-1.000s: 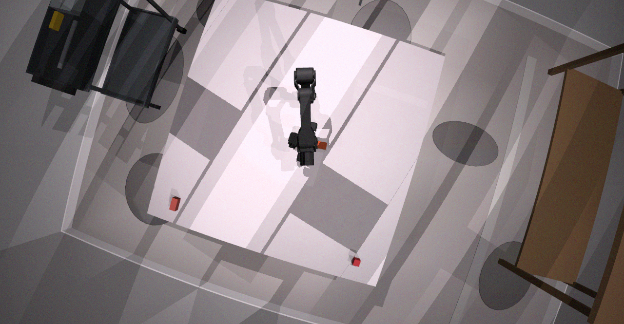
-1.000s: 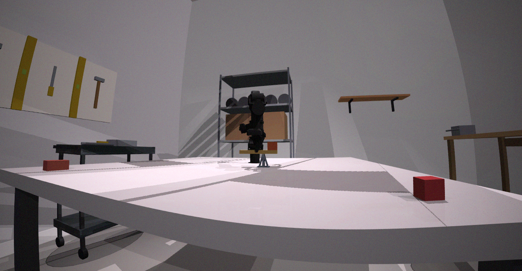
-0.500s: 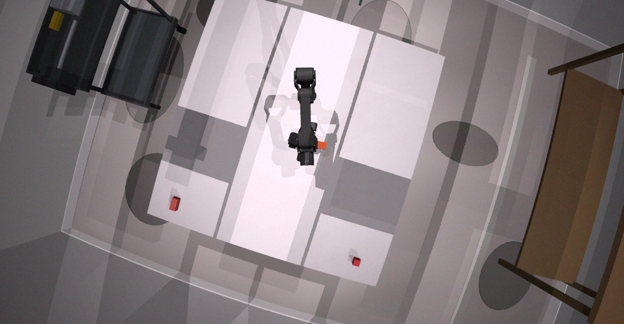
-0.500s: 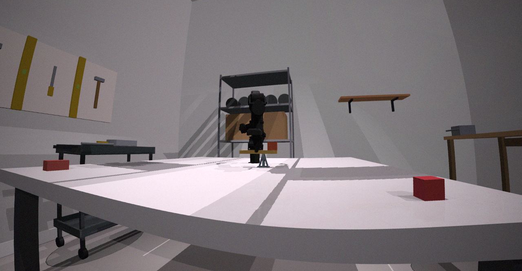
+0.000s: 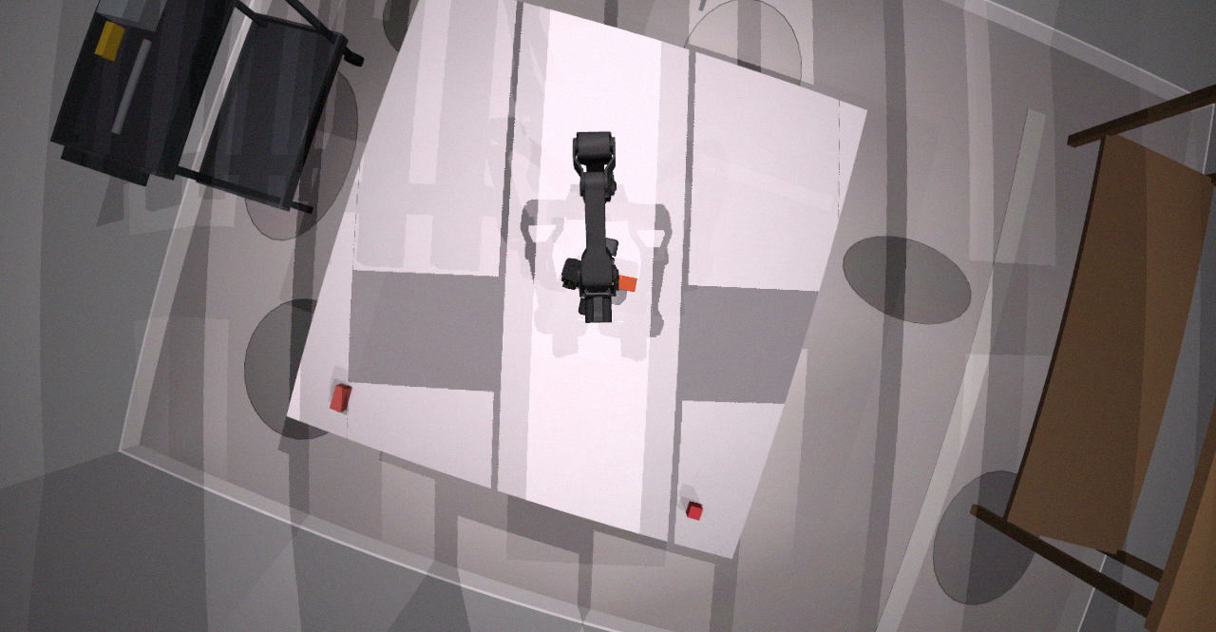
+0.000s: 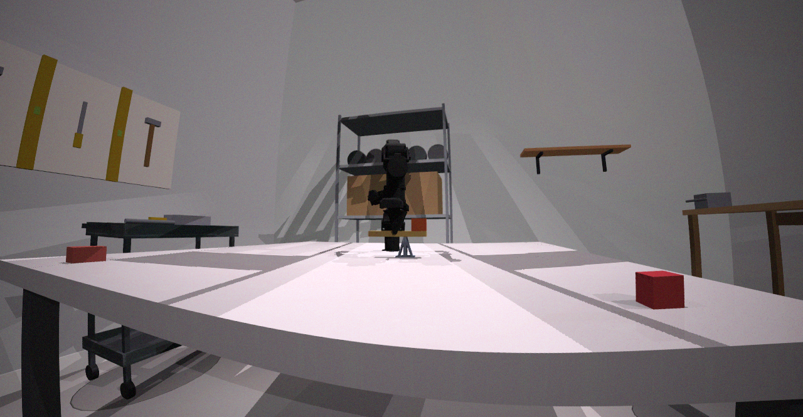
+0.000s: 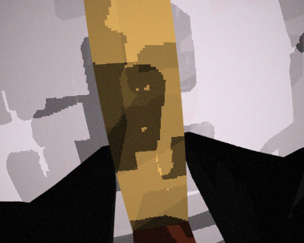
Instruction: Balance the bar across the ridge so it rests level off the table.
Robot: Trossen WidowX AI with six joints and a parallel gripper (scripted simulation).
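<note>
Now: gripper tip 30 mm to the right of the ridge and 10 mm above it.
</note>
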